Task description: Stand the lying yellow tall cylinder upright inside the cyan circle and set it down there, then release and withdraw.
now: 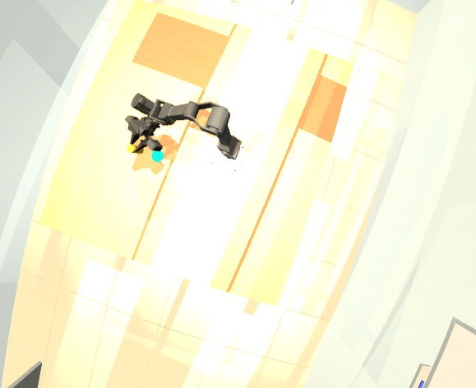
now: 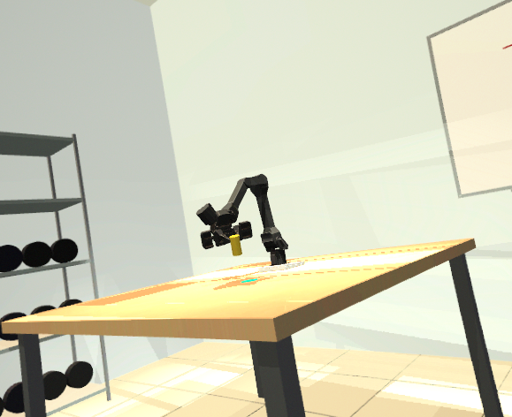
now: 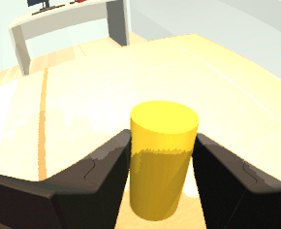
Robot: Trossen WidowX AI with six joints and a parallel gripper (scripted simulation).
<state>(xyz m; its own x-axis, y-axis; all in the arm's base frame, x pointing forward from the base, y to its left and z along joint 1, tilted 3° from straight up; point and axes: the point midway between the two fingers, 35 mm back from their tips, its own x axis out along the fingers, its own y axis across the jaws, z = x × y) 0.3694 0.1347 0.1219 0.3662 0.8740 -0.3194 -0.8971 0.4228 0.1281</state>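
My gripper tip is 150 mm above the cyan circle, 50 mm past it and 20 mm to the left of it. From my gripper tip the other things lie so: yellow tall cylinder 20 mm below.
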